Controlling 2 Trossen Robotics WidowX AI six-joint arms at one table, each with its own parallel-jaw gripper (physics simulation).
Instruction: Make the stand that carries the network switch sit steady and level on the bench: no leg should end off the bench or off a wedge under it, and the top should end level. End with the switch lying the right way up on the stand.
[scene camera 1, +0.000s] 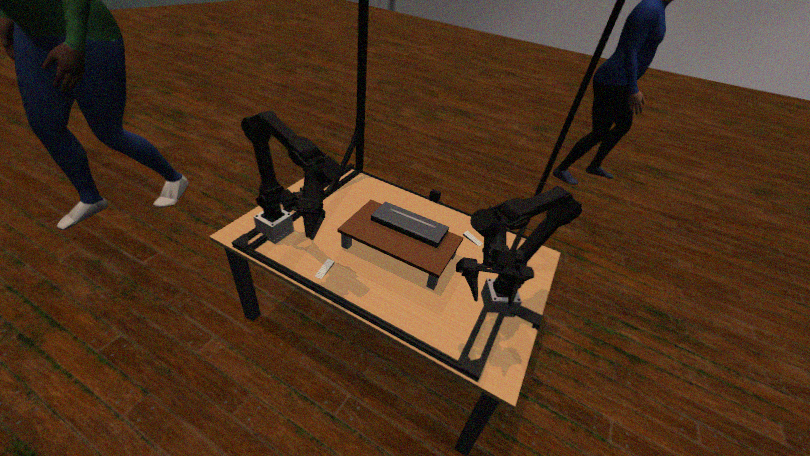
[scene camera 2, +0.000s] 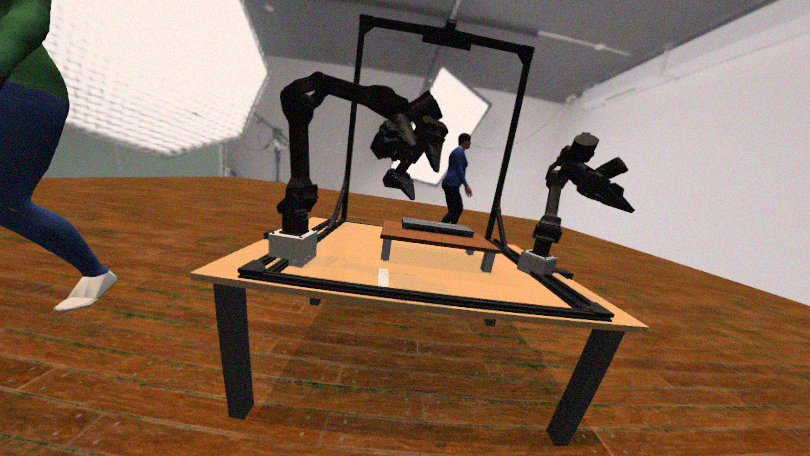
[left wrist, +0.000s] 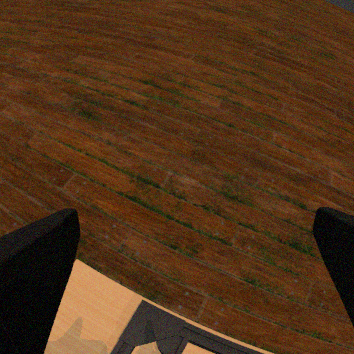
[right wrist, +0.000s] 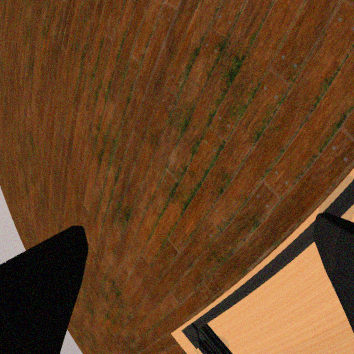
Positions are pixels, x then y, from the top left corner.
my left gripper: scene camera 1 493, 303; scene camera 2; left wrist; not seen in the right wrist view (out of frame)
my right gripper: scene camera 1; scene camera 2; right wrist 202, 233; not seen in the left wrist view (out of frame)
same spot on my right gripper: (scene camera 2: 431, 142) = (scene camera 1: 309, 213)
same spot on my left gripper: (left wrist: 45, 249) = (scene camera 2: 626, 203)
